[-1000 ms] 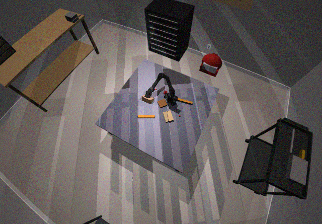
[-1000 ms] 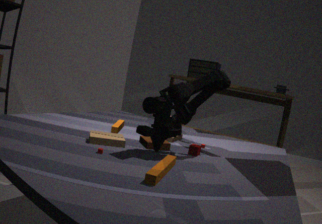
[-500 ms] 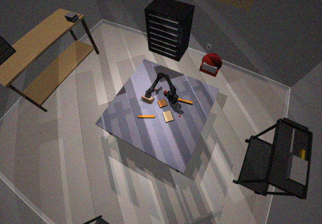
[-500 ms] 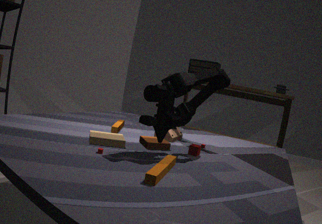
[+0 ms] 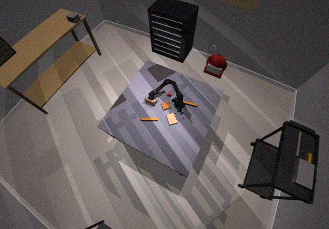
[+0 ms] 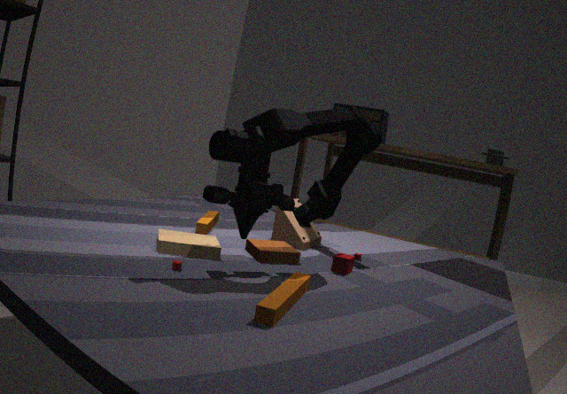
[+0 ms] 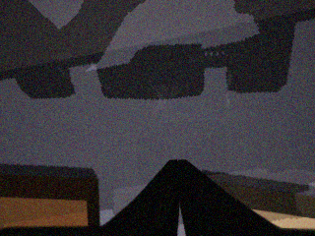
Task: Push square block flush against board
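The board is 140 mm to the right of my gripper tip, 50 mm below it and 20 mm ahead of it. From my gripper tip the other things lie so: darker brown block 150 mm behind, 50 mm below, 20 mm to the right.
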